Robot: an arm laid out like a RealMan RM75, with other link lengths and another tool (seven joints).
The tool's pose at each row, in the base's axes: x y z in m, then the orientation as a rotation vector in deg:
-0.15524 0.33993 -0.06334 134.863 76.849 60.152
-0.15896 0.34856 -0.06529 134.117 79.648 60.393
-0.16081 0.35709 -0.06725 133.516 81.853 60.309
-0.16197 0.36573 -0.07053 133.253 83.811 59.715
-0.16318 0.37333 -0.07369 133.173 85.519 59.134
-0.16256 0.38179 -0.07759 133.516 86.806 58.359
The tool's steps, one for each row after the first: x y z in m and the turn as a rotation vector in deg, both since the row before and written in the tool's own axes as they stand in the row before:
0.00498 -0.00820 0.00005 1.144 0.878 -1.481
0.00565 -0.00676 0.00154 0.929 0.510 -1.208
0.00545 -0.00687 0.00314 1.052 0.132 -0.996
0.00472 -0.00618 0.00296 1.030 0.100 -0.780
0.00566 -0.00552 0.00497 1.070 -0.095 -0.398

